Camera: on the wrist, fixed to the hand. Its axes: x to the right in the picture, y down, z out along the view.
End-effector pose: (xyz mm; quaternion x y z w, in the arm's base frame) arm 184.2 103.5 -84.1 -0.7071 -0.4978 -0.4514 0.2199
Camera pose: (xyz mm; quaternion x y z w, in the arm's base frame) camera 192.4 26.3 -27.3 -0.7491 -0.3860 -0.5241 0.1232
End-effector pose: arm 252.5 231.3 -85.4 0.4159 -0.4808 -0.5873 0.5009
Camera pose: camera 340.6 206.9 -55.6 0.3134 -0.3897 -0.6339 0.5900
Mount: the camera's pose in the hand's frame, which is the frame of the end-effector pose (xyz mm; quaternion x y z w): 10.5 46.7 -83.4 -0.1643 0.0089 0.0403 0.9855
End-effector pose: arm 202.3 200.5 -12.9 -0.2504 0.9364 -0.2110 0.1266
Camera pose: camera 145.5 259.4 37.6 -0.2280 0.9687 -0.0512 0.0838
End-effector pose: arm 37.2 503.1 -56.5 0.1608 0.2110 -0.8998 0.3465
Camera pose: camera 74.0 506.9 -145.3 0.1181 0.3524 -0.8367 0.4023
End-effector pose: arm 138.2 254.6 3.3 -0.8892 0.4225 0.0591 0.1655
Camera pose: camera 106.0 190.7 67.6 -0.8870 0.4440 0.1264 0.0109
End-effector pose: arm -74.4 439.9 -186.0 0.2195 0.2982 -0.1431 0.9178
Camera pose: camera -88.2 519.5 -238.1 0.0788 0.3167 -0.0531 0.9437
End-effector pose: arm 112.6 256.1 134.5 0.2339 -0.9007 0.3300 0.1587
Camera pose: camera 90.2 340.0 175.9 0.1652 -0.9499 0.1857 0.1895
